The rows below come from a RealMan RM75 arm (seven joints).
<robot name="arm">
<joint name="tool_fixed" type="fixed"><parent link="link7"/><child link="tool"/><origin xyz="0 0 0"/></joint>
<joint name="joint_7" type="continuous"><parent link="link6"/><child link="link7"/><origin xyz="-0.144 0 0" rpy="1.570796 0 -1.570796"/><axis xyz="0 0 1"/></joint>
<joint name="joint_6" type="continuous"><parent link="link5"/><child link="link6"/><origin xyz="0 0 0" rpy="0 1.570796 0"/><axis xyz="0 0 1"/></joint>
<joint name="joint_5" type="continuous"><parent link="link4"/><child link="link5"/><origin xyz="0.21 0 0" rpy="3.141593 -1.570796 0"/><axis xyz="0 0 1"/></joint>
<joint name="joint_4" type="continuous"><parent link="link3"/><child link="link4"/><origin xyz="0 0 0" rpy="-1.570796 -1.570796 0"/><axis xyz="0 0 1"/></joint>
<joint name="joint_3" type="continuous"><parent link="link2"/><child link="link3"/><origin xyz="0 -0.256 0" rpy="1.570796 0 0"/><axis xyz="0 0 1"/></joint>
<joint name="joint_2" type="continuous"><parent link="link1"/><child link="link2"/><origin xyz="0 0 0" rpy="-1.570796 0 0"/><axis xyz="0 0 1"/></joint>
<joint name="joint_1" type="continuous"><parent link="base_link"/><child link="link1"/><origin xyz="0 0 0.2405"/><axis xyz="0 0 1"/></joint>
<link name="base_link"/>
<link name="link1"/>
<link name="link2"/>
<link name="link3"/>
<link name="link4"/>
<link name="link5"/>
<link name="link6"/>
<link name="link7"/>
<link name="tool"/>
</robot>
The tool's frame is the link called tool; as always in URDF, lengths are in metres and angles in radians. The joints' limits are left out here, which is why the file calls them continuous.
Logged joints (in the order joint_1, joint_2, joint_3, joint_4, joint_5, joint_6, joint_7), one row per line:
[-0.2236, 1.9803, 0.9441, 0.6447, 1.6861, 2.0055, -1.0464]
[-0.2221, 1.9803, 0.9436, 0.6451, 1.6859, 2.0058, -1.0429]
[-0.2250, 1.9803, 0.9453, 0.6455, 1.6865, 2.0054, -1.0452]
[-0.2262, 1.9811, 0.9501, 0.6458, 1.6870, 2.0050, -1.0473]
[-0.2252, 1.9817, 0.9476, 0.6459, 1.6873, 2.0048, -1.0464]
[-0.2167, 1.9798, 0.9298, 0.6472, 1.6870, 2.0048, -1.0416]
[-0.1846, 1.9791, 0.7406, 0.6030, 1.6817, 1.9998, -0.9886]
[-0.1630, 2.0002, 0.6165, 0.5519, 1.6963, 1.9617, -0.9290]
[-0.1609, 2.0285, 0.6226, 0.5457, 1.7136, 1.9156, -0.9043]
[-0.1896, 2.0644, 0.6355, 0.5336, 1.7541, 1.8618, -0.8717]
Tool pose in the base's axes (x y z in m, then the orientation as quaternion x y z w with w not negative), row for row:
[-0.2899, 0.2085, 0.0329, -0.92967, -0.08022, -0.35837, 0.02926]
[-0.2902, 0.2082, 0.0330, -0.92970, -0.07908, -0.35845, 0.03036]
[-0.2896, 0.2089, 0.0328, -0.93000, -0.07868, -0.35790, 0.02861]
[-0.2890, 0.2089, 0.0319, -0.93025, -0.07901, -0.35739, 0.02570]
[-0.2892, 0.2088, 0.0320, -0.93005, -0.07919, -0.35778, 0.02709]
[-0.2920, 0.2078, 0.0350, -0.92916, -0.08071, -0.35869, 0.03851]
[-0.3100, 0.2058, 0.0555, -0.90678, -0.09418, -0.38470, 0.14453]
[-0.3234, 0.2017, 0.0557, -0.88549, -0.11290, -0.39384, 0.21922]
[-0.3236, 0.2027, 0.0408, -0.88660, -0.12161, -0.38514, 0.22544]
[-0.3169, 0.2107, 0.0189, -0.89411, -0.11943, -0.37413, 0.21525]
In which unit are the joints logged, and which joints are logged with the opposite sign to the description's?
The joints are logged in radians. Opposite sign: joint_2.
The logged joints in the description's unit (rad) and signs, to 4 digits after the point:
[-0.2236, -1.9803, 0.9441, 0.6447, 1.6861, 2.0055, -1.0464]
[-0.2221, -1.9803, 0.9436, 0.6451, 1.6859, 2.0058, -1.0429]
[-0.2250, -1.9803, 0.9453, 0.6455, 1.6865, 2.0054, -1.0452]
[-0.2262, -1.9811, 0.9501, 0.6458, 1.6870, 2.0050, -1.0473]
[-0.2252, -1.9817, 0.9476, 0.6459, 1.6873, 2.0048, -1.0464]
[-0.2167, -1.9798, 0.9298, 0.6472, 1.6870, 2.0048, -1.0416]
[-0.1846, -1.9791, 0.7406, 0.6030, 1.6817, 1.9998, -0.9886]
[-0.1630, -2.0002, 0.6165, 0.5519, 1.6963, 1.9617, -0.9290]
[-0.1609, -2.0285, 0.6226, 0.5457, 1.7136, 1.9156, -0.9043]
[-0.1896, -2.0644, 0.6355, 0.5336, 1.7541, 1.8618, -0.8717]

